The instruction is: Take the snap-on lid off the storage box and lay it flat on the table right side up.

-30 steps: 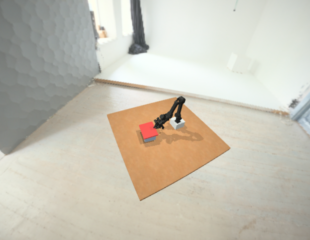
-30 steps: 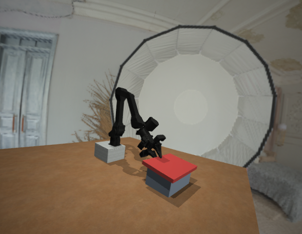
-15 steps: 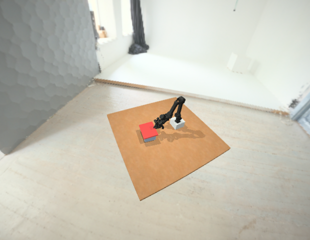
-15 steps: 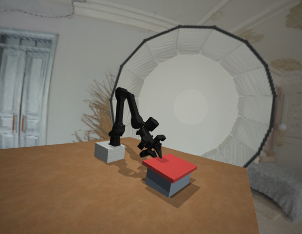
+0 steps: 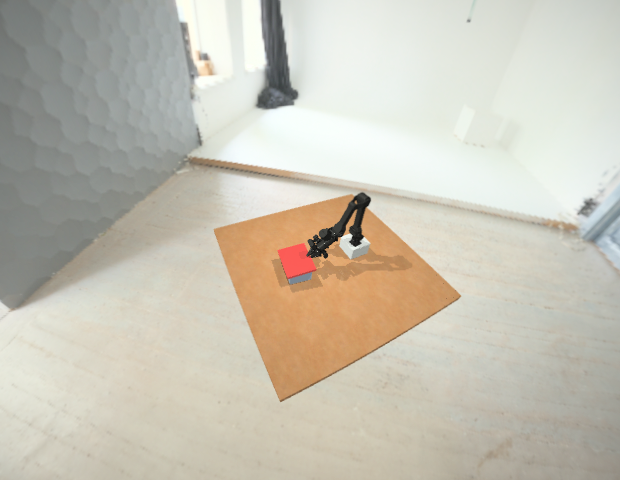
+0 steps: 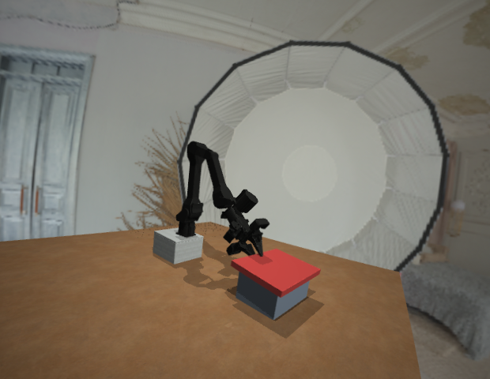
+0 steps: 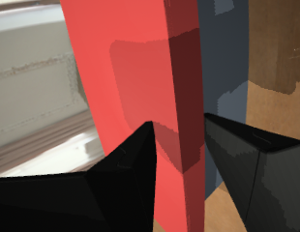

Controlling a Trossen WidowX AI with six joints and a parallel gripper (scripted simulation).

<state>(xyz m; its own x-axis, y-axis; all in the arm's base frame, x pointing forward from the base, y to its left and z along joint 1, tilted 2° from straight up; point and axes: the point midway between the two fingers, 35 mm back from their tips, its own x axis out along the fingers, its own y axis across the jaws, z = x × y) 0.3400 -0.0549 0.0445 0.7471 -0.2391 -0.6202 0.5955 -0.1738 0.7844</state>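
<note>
My gripper tip is now 70 mm short of the red lid and 20 mm to the left of it. Also, from my gripper tip: grey-blue storage box: 70 mm ahead, 60 mm below, 20 mm to the right.
</note>
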